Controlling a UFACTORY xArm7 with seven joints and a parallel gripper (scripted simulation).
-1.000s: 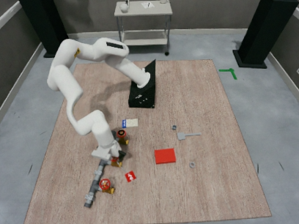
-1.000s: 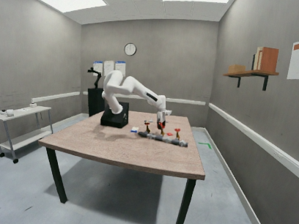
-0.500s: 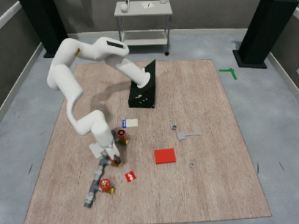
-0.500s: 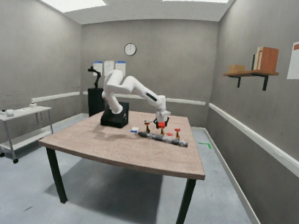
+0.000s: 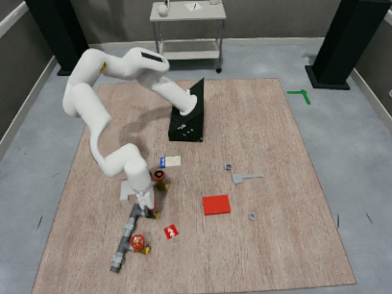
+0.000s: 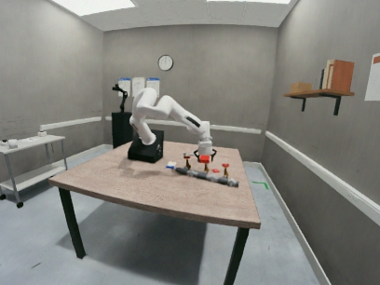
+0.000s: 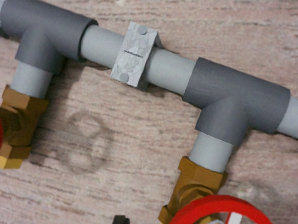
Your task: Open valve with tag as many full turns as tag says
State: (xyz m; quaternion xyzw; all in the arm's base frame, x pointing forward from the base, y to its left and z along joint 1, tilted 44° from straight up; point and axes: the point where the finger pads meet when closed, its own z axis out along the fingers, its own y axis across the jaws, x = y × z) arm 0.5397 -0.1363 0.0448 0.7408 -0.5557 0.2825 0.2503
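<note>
Now: the red square tag 10 cm below my hand, 9 cm to the left of it and 7 cm ahead of it. Round my hand: grey key-shaped tool (43 cm to the left, 21 cm behind, 10 cm below); white card (28 cm behind, 10 cm below, 5 cm to the left); red block (29 cm to the left, 9 cm below, 6 cm behind).
</note>
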